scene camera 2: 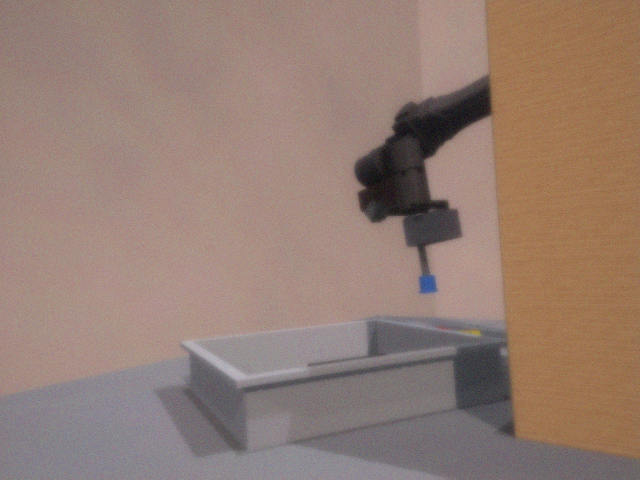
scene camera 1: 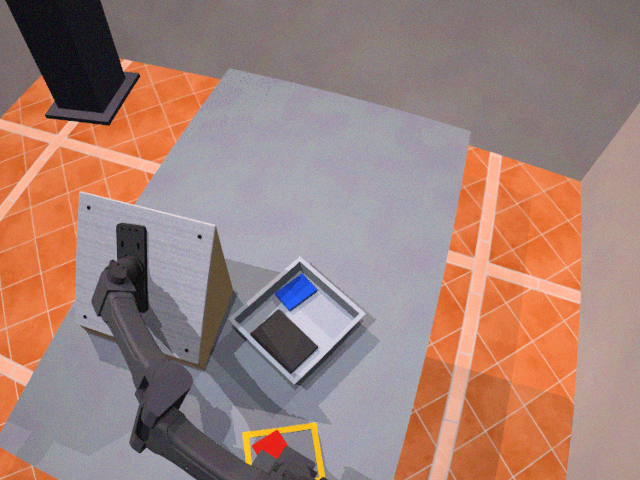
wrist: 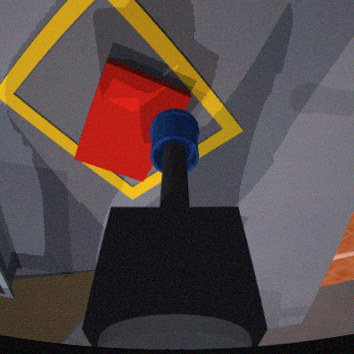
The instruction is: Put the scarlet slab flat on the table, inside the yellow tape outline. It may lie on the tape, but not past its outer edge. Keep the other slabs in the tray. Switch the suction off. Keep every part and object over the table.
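Places are measured from the arm's base along level axes (x ahead, y left, z up), in metres.
Where they show: hand, its tool point: [scene camera 2: 429, 292] [wrist: 174, 131]; arm's base, origin of its link: [scene camera 1: 133, 267].
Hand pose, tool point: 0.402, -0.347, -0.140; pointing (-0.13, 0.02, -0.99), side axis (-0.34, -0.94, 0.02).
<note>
Each offset is from my tool point to the top centre of the thing, as dx, dy, dz. "*": to the spot under its first point.
The scarlet slab @(-0.021, +0.048, -0.057) [scene camera 1: 269, 444] [wrist: 115, 125] lies on the table inside the yellow tape outline @(* +0.018, +0.123, -0.065) [scene camera 1: 299, 427] [wrist: 40, 120]. One corner overlaps the tape bar nearest the tray; in scene camera 1 a thin yellow strip shows beyond it. A red sliver [scene camera 2: 443, 329] shows low in scene camera 2. My blue suction cup [scene camera 2: 428, 290] [wrist: 174, 131] hangs well above the table, apart from the slab, and holds nothing. The arm hides the cup and part of the slab and outline in scene camera 1. A blue slab @(-0.057, +0.456, -0.054) [scene camera 1: 296, 291] and a dark slab @(-0.060, +0.321, -0.053) [scene camera 1: 284, 341] lie in the grey tray @(-0.037, +0.374, -0.017) [scene camera 1: 330, 347] [scene camera 2: 351, 392].
The arm is mounted on a sloped grey board [scene camera 1: 170, 248] with wooden sides, left of the tray; its side [scene camera 2: 568, 232] blocks the right of scene camera 2. The table's right edge drops to orange tiled floor [scene camera 1: 537, 330]. A black pillar [scene camera 1: 77, 56] stands at the back left.
</note>
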